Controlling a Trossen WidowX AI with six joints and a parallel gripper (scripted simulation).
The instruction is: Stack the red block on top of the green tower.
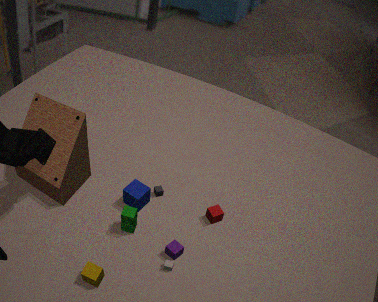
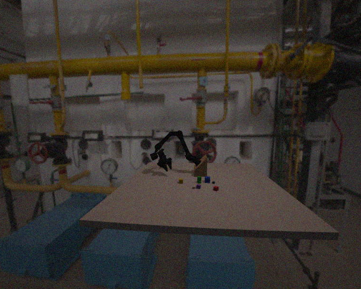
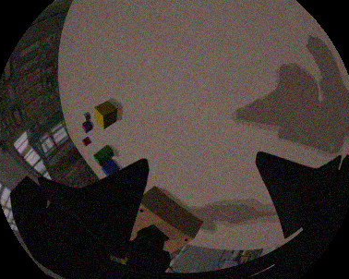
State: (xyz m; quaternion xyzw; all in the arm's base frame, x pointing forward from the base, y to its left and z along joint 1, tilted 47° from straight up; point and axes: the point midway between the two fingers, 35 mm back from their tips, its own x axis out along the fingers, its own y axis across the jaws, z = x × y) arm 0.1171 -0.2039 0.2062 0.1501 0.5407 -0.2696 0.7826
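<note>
The yellow block is 150 mm ahead of my gripper tip, 140 mm to the left of it and 40 mm below it. The rest, counted from my gripper tip: small white cube: 270 mm to the left, 250 mm ahead, 50 mm below; purple block: 300 mm to the left, 240 mm ahead, 50 mm below; blue block: 370 mm to the left, 100 mm ahead, 40 mm below.
</note>
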